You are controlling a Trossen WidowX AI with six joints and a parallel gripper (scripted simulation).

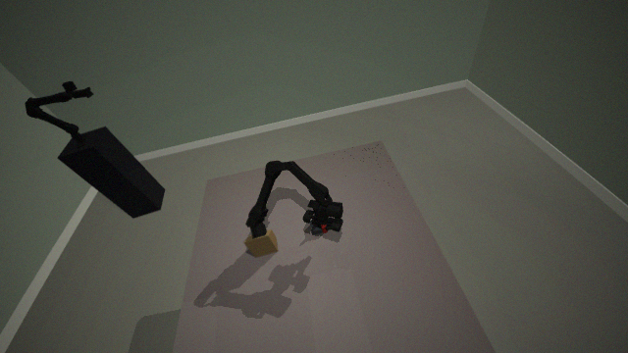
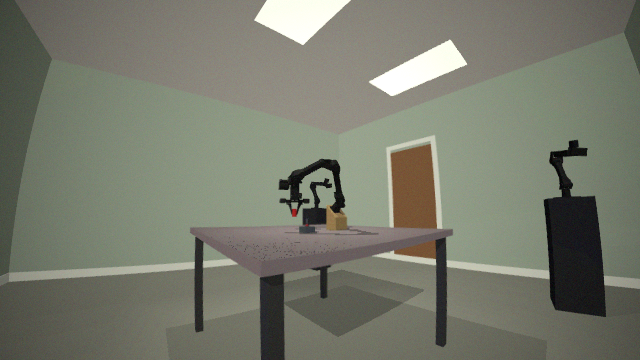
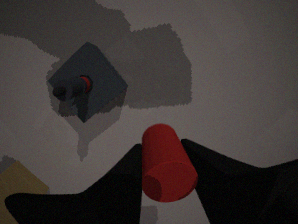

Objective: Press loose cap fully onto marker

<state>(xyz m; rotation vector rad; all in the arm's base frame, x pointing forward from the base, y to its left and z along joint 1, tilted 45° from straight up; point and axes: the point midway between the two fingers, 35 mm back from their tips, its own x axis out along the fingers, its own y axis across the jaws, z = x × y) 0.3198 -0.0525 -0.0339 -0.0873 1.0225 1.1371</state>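
Right now my gripper tip is 30 mm past the holder block, 80 mm to the right of it and 90 mm above it. From my gripper tip the other things lie so: red cap (10 mm above).
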